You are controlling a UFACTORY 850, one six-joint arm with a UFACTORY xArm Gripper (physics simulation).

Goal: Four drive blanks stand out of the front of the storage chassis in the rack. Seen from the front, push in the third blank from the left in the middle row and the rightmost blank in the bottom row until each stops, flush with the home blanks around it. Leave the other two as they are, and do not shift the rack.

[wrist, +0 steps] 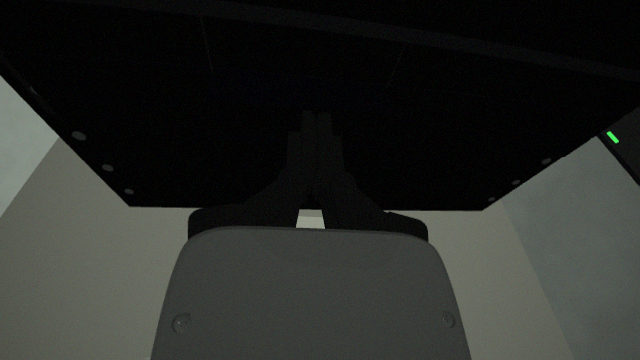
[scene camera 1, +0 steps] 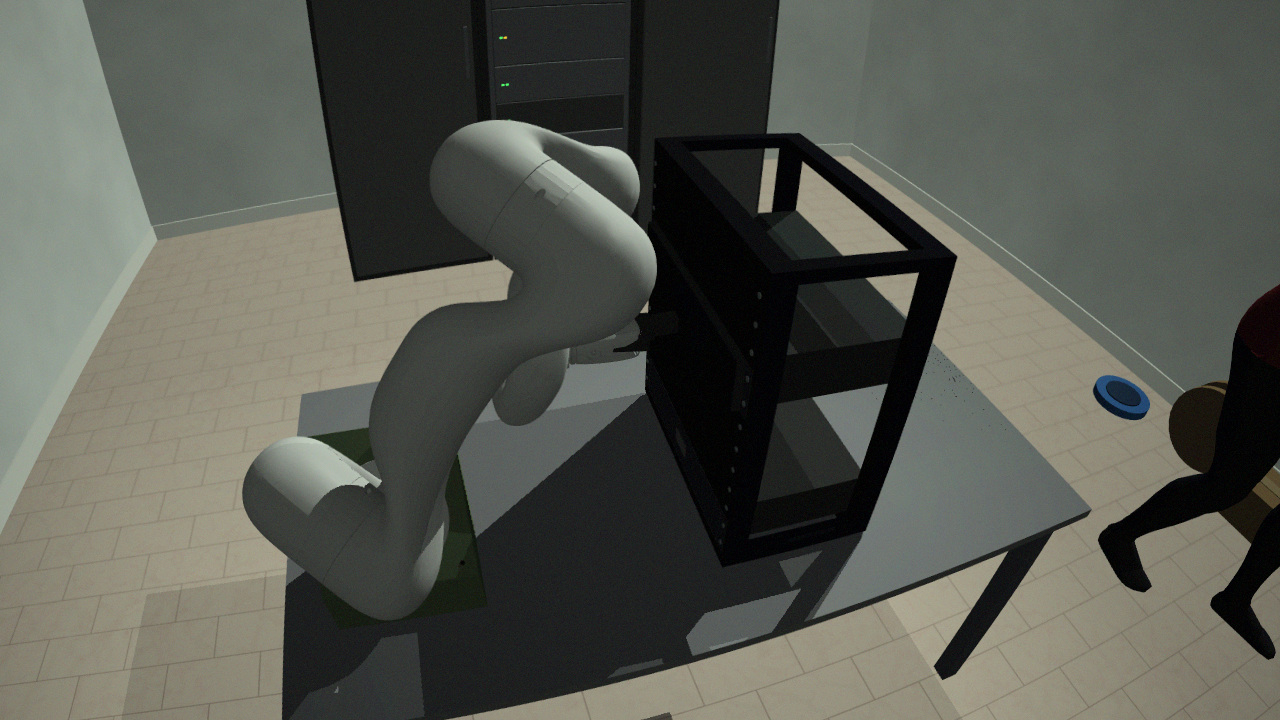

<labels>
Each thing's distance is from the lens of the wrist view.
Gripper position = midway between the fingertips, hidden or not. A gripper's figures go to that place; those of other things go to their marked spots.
my gripper (wrist: 313, 129): 0.15 m
black rack (wrist: 436, 112): 0.21 m
</labels>
